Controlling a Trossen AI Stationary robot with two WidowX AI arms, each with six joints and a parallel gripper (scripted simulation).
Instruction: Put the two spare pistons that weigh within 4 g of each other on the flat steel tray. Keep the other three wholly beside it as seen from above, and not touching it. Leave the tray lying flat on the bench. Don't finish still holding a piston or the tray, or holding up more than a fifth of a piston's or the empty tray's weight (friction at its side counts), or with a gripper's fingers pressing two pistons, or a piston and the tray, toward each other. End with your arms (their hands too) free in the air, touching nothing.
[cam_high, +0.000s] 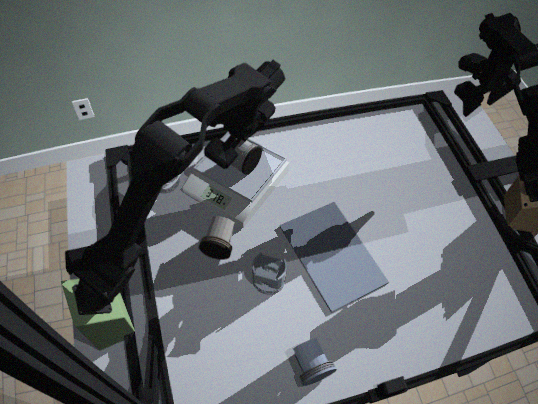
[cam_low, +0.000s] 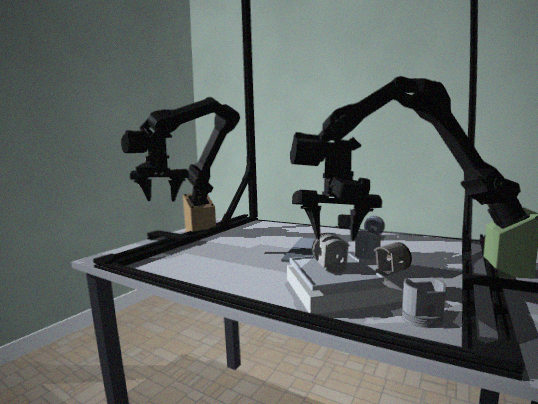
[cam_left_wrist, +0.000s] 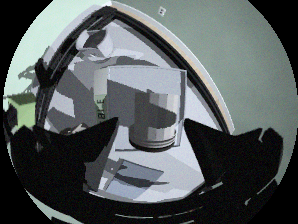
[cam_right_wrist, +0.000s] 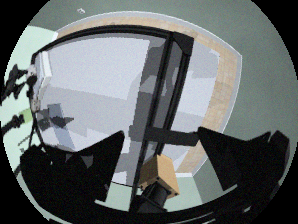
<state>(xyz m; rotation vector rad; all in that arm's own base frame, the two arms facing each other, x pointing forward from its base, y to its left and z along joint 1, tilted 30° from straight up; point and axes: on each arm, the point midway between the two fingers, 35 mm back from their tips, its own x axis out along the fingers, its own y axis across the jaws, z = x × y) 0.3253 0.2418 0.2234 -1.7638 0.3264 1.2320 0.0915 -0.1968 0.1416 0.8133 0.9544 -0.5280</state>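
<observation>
The white scale lies 10 mm ahead of my left hand and 110 mm below it. The rest, counted from my left hand: flat steel tray (250 mm behind, 150 mm to the right, 150 mm below).
</observation>
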